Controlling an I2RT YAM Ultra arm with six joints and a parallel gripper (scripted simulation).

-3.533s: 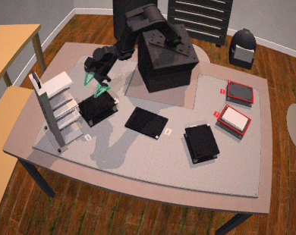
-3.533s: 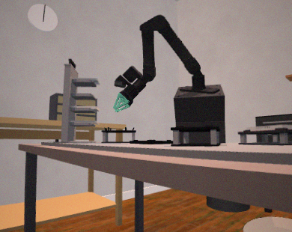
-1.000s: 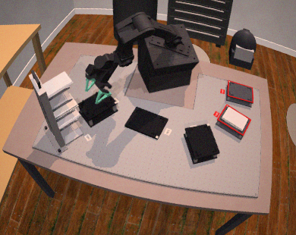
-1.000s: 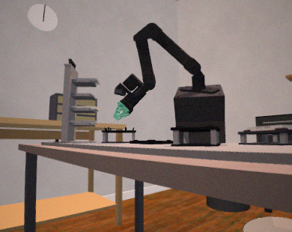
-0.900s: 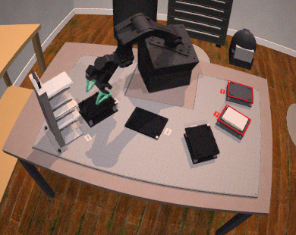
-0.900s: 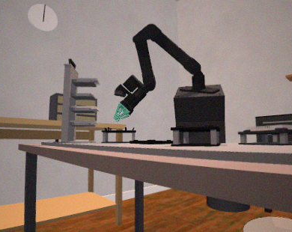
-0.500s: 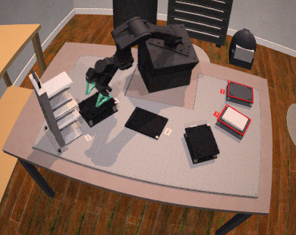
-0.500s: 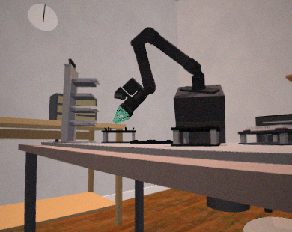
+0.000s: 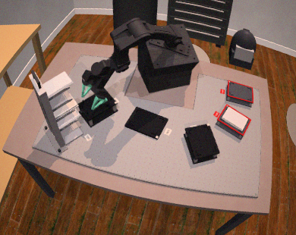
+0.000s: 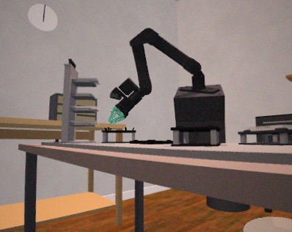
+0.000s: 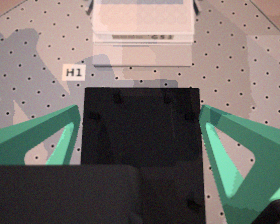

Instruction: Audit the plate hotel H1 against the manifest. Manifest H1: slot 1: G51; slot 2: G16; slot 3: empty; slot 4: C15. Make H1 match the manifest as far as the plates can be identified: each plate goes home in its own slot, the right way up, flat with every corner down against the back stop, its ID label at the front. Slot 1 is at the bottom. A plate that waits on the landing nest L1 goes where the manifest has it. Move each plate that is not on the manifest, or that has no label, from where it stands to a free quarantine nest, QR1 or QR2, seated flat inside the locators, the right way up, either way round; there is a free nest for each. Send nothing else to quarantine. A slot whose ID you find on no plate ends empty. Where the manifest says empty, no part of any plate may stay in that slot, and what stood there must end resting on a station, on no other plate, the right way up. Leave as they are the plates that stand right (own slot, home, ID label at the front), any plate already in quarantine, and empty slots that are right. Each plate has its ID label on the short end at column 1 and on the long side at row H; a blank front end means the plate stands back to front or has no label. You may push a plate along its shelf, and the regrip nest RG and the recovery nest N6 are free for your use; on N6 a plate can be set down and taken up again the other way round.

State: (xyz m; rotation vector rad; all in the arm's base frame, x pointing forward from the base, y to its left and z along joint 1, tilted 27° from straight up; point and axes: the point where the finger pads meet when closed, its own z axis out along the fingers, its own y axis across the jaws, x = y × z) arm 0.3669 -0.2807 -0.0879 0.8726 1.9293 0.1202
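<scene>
My hand is 40 mm past the black regrip nest, 20 mm to the right of it and 50 mm above it. Round my hand: RG label: 120 mm behind, 80 mm to the left, 110 mm below; plate hotel H1: 170 mm ahead, 120 mm to the right, 80 mm above; H1 tag: 120 mm ahead, 30 mm to the left, 110 mm below.
</scene>
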